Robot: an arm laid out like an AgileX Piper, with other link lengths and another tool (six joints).
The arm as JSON. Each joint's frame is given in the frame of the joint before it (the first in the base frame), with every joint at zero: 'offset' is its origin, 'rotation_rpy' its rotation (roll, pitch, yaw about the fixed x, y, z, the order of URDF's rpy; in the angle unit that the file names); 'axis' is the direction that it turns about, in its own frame. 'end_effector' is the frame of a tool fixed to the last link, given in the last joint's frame.
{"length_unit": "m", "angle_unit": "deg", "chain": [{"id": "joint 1", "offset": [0.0, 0.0, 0.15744], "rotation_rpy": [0.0, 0.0, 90.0], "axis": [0.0, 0.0, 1.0]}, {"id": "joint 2", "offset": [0.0, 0.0, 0.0], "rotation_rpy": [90.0, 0.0, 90.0], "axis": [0.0, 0.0, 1.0]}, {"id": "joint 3", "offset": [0.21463, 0.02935, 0.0], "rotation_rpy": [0.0, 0.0, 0.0], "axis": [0.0, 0.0, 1.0]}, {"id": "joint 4", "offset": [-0.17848, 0.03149, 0.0], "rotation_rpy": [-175.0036, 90.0, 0.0], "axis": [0.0, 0.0, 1.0]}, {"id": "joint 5", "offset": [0.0, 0.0, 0.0], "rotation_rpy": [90.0, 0.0, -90.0], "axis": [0.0, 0.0, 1.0]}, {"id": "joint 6", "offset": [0.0, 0.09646, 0.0], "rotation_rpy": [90.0, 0.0, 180.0], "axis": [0.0, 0.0, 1.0]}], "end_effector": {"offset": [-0.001, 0.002, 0.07], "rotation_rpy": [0.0, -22.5, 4.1]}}
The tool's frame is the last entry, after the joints.
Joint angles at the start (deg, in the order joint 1, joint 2, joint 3, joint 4, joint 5, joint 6):
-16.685, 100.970, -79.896, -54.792, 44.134, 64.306
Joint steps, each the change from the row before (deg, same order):
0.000, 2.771, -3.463, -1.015, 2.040, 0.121
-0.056, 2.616, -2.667, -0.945, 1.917, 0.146
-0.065, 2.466, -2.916, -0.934, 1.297, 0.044
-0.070, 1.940, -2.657, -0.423, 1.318, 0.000
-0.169, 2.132, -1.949, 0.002, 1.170, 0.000
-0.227, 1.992, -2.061, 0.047, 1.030, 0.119
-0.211, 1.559, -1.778, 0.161, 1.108, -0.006
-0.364, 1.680, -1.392, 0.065, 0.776, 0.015
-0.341, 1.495, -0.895, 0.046, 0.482, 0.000
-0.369, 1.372, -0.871, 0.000, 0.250, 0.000
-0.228, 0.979, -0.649, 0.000, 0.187, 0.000
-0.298, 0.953, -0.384, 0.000, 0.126, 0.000
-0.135, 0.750, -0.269, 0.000, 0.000, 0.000
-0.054, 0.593, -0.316, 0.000, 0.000, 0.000
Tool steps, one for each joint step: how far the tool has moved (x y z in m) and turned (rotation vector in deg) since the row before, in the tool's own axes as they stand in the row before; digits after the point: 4 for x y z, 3 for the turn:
-0.0022, 0.0011, 0.0082, 1.721, -0.438, -0.920
0.0014, 0.0003, 0.0074, 1.744, 0.025, -1.192
-0.0011, 0.0020, 0.0073, 1.179, -0.494, -0.760
-0.0015, 0.0012, 0.0055, 1.188, -0.314, -0.240
0.0041, 0.0013, 0.0055, 1.174, 0.582, -0.515
0.0029, 0.0012, 0.0054, 1.147, 0.404, -0.128
0.0021, 0.0002, 0.0041, 1.142, 0.417, -0.087
0.0044, 0.0001, 0.0049, 1.028, 0.591, -0.362
0.0055, 0.0004, 0.0044, 0.757, 0.669, -0.526
0.0046, 0.0005, 0.0044, 0.582, 0.494, -0.390
0.0032, 0.0006, 0.0030, 0.387, 0.331, -0.268
0.0043, 0.0001, 0.0031, 0.408, 0.478, -0.413
0.0034, 0.0009, 0.0021, 0.143, 0.339, -0.338
0.0022, 0.0011, 0.0015, 0.060, 0.190, -0.200

